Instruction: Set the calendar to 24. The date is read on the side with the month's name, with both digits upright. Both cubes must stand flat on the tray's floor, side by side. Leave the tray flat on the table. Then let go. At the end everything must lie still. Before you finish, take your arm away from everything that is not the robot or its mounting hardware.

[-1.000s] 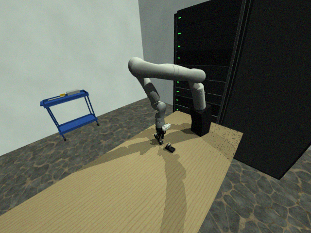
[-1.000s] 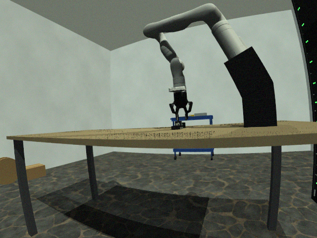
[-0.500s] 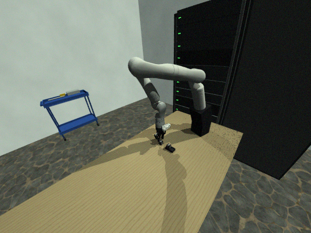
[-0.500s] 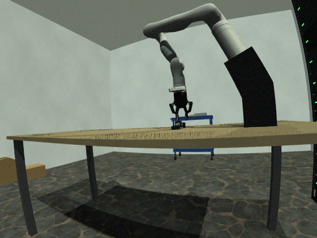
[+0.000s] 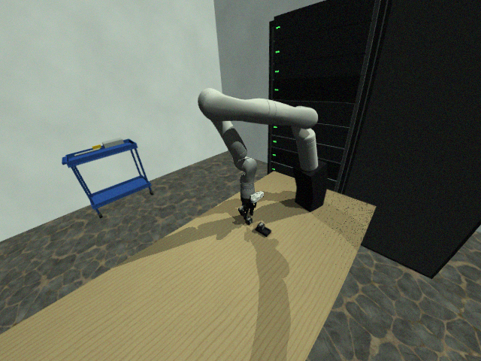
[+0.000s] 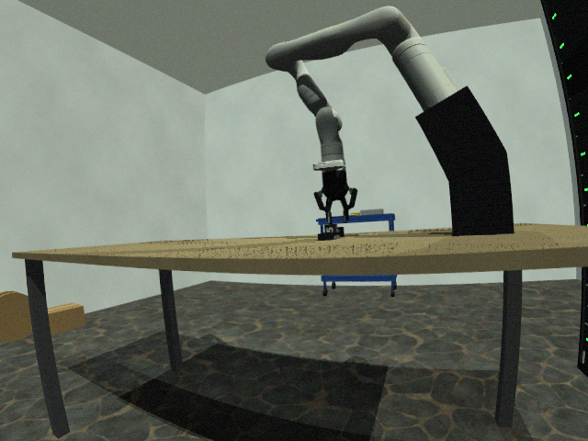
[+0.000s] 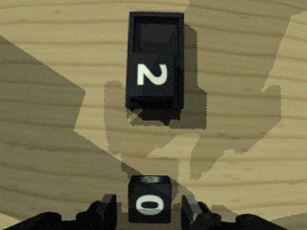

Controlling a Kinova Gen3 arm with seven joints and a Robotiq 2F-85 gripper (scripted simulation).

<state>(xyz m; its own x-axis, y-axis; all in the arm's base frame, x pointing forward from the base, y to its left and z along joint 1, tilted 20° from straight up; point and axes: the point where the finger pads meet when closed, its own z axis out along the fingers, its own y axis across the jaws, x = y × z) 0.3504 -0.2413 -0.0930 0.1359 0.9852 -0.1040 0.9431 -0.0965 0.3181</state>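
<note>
My hand is 40 mm above the black cube. Also, from my hand: black tray: 20 mm ahead, 100 mm to the left, 50 mm below; then black date cube: 10 mm ahead, 90 mm to the left, 30 mm below.
</note>
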